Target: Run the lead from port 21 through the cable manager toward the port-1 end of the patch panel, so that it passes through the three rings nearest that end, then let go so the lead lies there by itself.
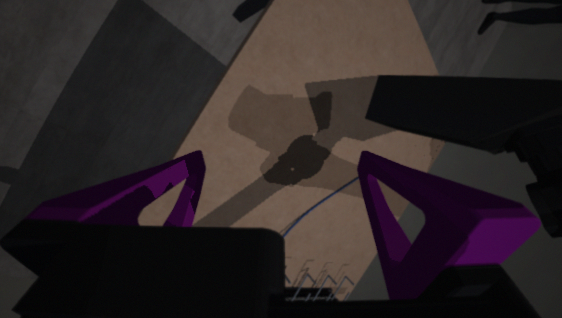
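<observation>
My gripper (281, 159) is open and empty, its two purple fingers spread wide high above the tabletop. A thin blue lead (320, 203) runs in a gentle curve on the table, from behind the right finger down to the edge of the dark gripper body, which hides the rest. Several thin wire rings of the cable manager (327, 281) show at the bottom, partly cut off by the gripper body. The patch panel and its ports cannot be made out.
The wooden tabletop (345, 40) carries large shadows of the arm. A black arm part (460, 110) reaches in from the right. Dark chair or stand feet (250, 9) (520, 16) show on the grey floor beyond the table's edges.
</observation>
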